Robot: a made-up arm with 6 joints. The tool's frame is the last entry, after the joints.
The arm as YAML. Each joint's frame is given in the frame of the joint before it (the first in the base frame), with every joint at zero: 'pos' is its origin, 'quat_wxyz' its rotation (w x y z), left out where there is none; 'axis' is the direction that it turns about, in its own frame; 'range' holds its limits. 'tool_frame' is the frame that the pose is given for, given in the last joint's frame.
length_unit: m
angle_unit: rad
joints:
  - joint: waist
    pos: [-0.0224, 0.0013, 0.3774]
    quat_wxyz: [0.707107, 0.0, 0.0, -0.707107]
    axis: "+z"
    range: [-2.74, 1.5]
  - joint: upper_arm
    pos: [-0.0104, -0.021, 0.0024]
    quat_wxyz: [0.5, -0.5, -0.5, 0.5]
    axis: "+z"
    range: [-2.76, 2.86]
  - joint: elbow
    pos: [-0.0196, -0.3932, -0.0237]
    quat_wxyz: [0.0, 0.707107, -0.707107, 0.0]
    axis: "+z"
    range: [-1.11, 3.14]
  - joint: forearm
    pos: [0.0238, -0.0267, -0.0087]
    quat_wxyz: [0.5, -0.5, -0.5, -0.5]
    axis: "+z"
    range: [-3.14, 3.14]
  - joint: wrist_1
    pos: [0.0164, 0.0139, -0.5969]
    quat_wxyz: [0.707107, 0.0, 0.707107, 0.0]
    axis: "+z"
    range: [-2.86, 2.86]
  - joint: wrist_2
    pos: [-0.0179, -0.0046, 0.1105]
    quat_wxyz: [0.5, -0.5, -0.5, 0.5]
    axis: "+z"
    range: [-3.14, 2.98]
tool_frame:
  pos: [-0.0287, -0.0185, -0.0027]
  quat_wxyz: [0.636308, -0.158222, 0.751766, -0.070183]
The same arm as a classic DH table. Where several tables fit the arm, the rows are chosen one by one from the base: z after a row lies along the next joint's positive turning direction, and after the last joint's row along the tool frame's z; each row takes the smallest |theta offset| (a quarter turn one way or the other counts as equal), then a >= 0, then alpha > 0; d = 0 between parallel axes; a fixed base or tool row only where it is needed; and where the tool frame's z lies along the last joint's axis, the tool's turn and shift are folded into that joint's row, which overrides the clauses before.
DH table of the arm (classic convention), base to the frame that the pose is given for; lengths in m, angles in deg. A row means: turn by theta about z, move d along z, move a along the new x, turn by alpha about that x. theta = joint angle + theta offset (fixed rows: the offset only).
base (fixed): d 0  theta_offset -3.32  a -0.0224  alpha 0
waist: d 0.3798  theta_offset 3.32  a -0.021  alpha -90
upper_arm: d 0  theta_offset 87.15  a -0.3937  alpha 180
elbow: d 0.0046  theta_offset -2.85  a -0.0238  alpha 90
forearm: d -0.6236  theta_offset 0  a -0.0139  alpha -90
wrist_1: d 0.1269  theta_offset 0  a 0.0046  alpha 90
wrist_2: d 0.0096  theta_offset -84.41  a -0.0156  alpha 100.39
tool (fixed): d -0.0309  theta_offset -108.18  a 0  alpha 0
Joint limits (deg, base to tool): -156.99..85.94 -158.14..163.87 -63.6..179.91 -179.91..179.91 -163.87..163.87 -179.91..170.74

